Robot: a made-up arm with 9 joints.
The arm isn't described. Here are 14 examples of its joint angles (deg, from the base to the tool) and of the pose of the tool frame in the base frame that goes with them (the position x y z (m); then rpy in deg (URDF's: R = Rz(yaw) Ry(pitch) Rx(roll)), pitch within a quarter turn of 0, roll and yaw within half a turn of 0).
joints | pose
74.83 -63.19 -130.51 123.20 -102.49 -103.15 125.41 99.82 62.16 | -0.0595 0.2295 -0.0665 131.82 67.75 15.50
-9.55 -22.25 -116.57 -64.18 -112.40 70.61 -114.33 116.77 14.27 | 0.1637 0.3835 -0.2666 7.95 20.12 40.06
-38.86 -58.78 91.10 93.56 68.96 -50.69 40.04 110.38 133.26 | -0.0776 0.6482 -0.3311 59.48 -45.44 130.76
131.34 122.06 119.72 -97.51 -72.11 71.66 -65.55 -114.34 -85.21 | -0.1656 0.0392 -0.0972 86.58 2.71 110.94
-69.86 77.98 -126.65 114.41 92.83 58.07 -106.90 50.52 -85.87 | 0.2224 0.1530 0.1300 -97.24 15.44 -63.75
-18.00 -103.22 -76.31 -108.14 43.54 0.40 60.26 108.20 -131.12 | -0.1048 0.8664 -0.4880 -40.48 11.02 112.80
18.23 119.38 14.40 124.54 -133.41 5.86 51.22 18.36 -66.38 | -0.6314 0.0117 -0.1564 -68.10 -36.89 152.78
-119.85 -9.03 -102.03 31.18 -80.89 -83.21 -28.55 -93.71 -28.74 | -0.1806 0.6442 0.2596 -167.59 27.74 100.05
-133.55 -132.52 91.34 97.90 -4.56 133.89 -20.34 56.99 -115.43 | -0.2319 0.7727 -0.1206 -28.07 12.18 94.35
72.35 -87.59 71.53 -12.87 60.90 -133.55 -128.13 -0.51 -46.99 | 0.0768 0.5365 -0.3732 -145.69 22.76 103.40
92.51 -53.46 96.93 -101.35 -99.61 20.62 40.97 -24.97 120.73 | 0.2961 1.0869 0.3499 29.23 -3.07 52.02
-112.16 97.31 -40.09 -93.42 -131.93 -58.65 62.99 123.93 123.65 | -0.0422 0.1198 0.4744 -114.82 44.60 -170.77
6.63 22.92 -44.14 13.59 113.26 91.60 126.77 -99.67 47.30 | -0.7506 -0.2275 -0.0957 44.22 -39.10 -158.56
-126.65 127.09 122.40 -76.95 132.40 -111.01 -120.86 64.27 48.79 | -0.1293 -0.2329 0.1095 148.64 -23.20 147.41
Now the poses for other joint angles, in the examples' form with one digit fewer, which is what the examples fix.
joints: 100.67 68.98 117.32 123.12 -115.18 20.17 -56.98 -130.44 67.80
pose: -0.427 0.242 0.575 -71.2 -30.8 -173.7
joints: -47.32 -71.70 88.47 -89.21 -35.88 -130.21 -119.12 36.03 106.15
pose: -0.060 0.532 -0.511 10.0 18.8 -18.8
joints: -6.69 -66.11 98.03 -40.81 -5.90 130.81 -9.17 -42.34 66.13
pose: -0.517 0.329 0.094 -149.0 -33.3 -139.8
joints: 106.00 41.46 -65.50 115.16 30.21 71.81 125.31 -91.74 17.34
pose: -0.538 0.403 -0.541 74.3 -2.6 102.5
